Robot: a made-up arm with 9 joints. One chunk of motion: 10 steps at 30 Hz.
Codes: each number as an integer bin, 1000 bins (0 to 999) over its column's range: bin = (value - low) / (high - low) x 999, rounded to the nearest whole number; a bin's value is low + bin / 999 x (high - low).
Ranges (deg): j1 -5..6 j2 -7..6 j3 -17..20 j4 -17..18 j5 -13..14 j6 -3..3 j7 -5..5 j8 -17..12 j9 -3..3
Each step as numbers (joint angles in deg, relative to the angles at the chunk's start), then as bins.
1 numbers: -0.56 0.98 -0.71 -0.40 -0.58 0.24 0.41 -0.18 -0.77
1 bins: 403 613 440 474 460 539 540 579 371
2 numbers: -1.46 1.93 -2.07 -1.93 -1.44 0.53 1.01 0.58 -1.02
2 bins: 321 686 403 430 428 588 600 606 330
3 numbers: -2.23 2.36 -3.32 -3.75 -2.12 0.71 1.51 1.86 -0.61
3 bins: 252 719 369 378 403 618 650 650 398
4 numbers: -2.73 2.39 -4.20 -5.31 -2.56 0.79 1.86 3.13 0.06
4 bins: 206 722 346 334 386 631 685 693 509
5 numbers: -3.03 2.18 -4.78 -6.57 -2.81 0.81 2.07 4.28 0.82
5 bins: 179 705 330 298 377 634 706 733 636
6 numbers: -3.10 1.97 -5.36 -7.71 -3.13 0.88 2.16 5.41 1.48
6 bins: 173 689 314 265 365 646 715 772 746
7 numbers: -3.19 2.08 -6.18 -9.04 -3.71 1.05 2.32 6.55 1.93
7 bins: 164 698 292 227 344 674 731 811 821
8 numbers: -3.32 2.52 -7.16 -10.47 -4.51 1.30 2.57 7.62 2.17
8 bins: 153 732 266 186 314 716 756 848 861
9 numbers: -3.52 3.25 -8.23 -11.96 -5.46 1.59 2.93 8.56 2.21
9 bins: 134 788 237 144 279 764 792 880 867
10 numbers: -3.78 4.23 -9.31 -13.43 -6.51 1.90 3.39 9.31 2.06
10 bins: 111 863 208 102 240 816 838 906 842
